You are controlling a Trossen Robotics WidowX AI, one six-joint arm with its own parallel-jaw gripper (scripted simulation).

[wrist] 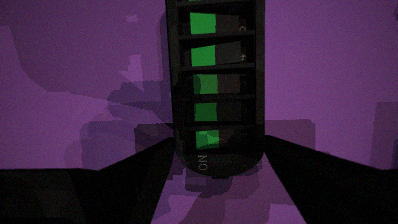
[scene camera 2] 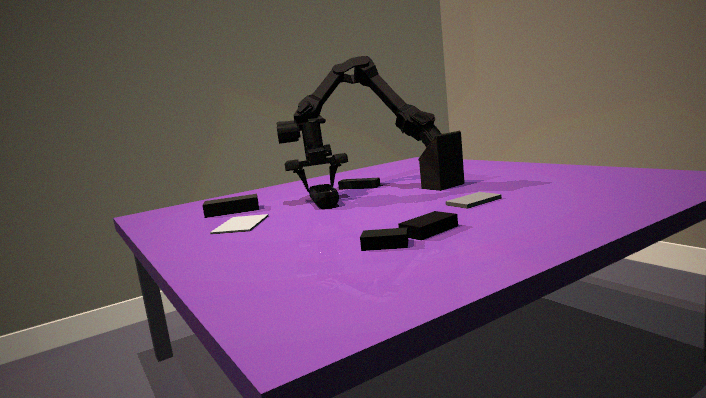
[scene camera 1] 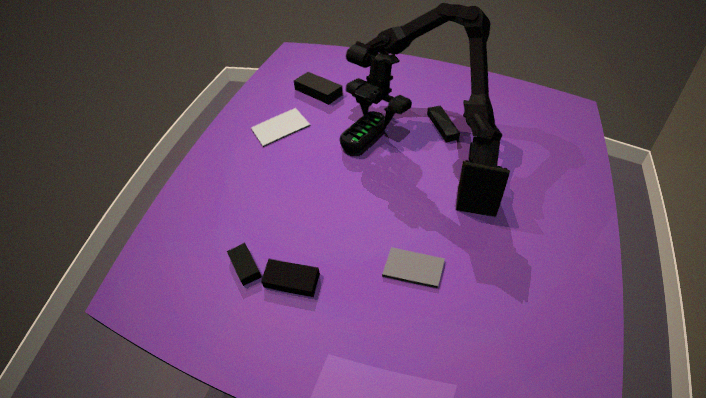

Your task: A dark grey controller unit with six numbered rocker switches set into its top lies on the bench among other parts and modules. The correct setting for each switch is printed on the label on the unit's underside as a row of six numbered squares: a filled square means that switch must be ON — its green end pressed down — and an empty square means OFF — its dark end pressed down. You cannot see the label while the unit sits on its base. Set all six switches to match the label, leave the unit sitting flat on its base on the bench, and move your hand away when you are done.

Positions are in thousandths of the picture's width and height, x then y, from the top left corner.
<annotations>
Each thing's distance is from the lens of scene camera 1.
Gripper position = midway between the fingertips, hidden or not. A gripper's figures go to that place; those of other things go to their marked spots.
gripper (scene camera 1: 532, 303): 1.21 m
grey plate (scene camera 1: 577, 670): 0.92 m
white plate (scene camera 1: 413, 305): 1.28 m
The marked spots on the grey plate and the white plate are 0.59 m apart.
</annotations>
